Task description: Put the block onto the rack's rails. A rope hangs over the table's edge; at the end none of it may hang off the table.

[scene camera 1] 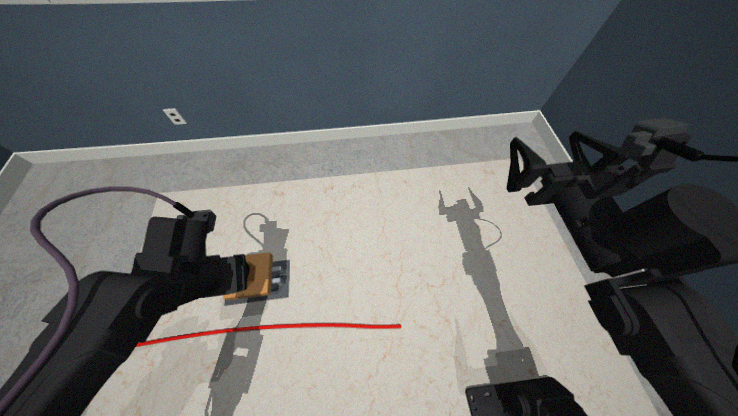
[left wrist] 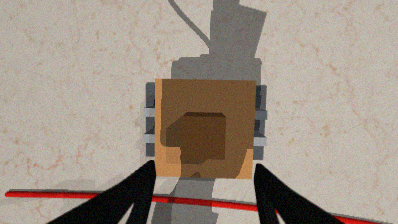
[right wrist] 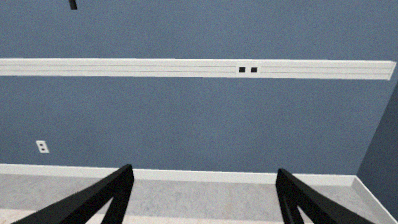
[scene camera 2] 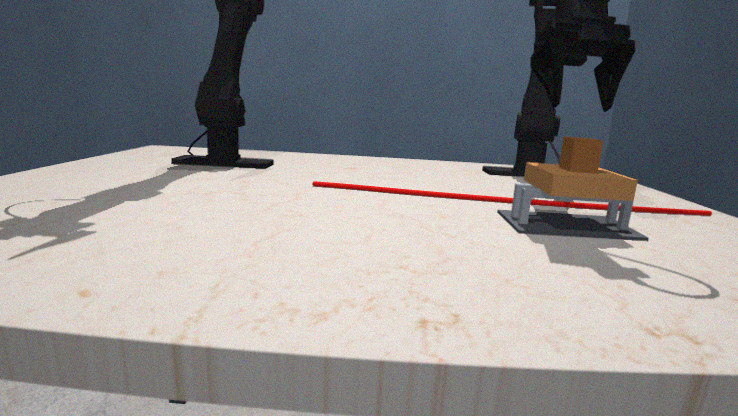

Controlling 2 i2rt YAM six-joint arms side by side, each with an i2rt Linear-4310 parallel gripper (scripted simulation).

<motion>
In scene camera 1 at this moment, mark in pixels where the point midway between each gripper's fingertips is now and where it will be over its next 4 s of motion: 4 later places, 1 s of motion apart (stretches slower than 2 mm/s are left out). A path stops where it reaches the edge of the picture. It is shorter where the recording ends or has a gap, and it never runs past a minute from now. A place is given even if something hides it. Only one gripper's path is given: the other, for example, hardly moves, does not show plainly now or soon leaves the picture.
My left gripper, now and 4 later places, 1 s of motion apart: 233, 270; 233, 272; 190, 249; 45, 247; 37, 246
</motion>
